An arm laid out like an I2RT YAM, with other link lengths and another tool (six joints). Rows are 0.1 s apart.
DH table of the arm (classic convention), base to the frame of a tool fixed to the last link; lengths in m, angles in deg. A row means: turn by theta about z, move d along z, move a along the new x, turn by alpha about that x. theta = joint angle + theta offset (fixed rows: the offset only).
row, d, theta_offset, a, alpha
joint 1, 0.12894, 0.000, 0.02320, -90.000
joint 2, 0.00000, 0.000, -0.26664, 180.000
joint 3, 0.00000, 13.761, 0.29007, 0.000
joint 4, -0.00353, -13.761, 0.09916, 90.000
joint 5, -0.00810, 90.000, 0.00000, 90.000
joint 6, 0.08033, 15.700, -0.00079, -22.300
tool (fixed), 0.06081, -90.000, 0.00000, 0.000
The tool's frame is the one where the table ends.
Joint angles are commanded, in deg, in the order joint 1, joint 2, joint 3, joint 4, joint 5, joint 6. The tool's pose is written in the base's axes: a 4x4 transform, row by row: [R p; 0 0 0 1], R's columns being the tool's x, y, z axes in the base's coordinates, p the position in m. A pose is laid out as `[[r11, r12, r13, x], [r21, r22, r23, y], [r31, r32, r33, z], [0, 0, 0, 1]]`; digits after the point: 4 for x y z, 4 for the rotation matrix.
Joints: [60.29 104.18 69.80 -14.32 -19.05 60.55]
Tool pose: [[0.9254, -0.1412, -0.3518, 0.1916], [0.1576, -0.7007, 0.6958, 0.4759], [-0.3447, -0.6994, -0.6262, 0.1216], [0, 0, 0, 1]]
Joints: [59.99 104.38 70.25 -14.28 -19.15 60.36]
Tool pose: [[0.9269, -0.1398, -0.3482, 0.1949], [0.1577, -0.6970, 0.6995, 0.4768], [-0.3405, -0.7034, -0.6240, 0.1233], [0, 0, 0, 1]]
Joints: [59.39 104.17 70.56 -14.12 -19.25 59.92]
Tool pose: [[0.9310, -0.1352, -0.3390, 0.2006], [0.1576, -0.6889, 0.7075, 0.4763], [-0.3292, -0.7121, -0.6201, 0.1278], [0, 0, 0, 1]]
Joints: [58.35 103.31 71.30 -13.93 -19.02 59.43]
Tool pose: [[0.9412, -0.1274, -0.3130, 0.2117], [0.1514, -0.6690, 0.7276, 0.4755], [-0.3021, -0.7322, -0.6104, 0.1408], [0, 0, 0, 1]]
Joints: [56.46 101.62 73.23 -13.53 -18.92 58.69]
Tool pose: [[0.9583, -0.1075, -0.2648, 0.2319], [0.1427, -0.6228, 0.7692, 0.4748], [-0.2476, -0.7749, -0.5815, 0.1711], [0, 0, 0, 1]]
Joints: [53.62 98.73 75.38 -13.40 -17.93 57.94]
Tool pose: [[0.9799, -0.0835, -0.1811, 0.2600], [0.1030, -0.5652, 0.8185, 0.4657], [-0.1707, -0.8207, -0.5453, 0.2131], [0, 0, 0, 1]]
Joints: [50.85 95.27 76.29 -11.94 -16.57 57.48]
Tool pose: [[0.9950, -0.0508, -0.0860, 0.2848], [0.0491, -0.5016, 0.8637, 0.4510], [-0.0870, -0.8636, -0.4966, 0.2550], [0, 0, 0, 1]]
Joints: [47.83 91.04 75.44 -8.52 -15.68 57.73]
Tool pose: [[0.9999, -0.0122, 0.0110, 0.3058], [-0.0152, -0.4225, 0.9062, 0.4299], [-0.0064, -0.9063, -0.4226, 0.2965], [0, 0, 0, 1]]
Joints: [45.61 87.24 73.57 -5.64 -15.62 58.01]
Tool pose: [[0.9973, 0.0209, 0.0702, 0.3148], [-0.0578, -0.3649, 0.9293, 0.4100], [0.0450, -0.9308, -0.3627, 0.3237], [0, 0, 0, 1]]
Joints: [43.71 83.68 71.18 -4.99 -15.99 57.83]
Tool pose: [[0.9941, 0.0338, 0.1029, 0.3170], [-0.0850, -0.3447, 0.9349, 0.3897], [0.0671, -0.9381, -0.3398, 0.3351], [0, 0, 0, 1]]
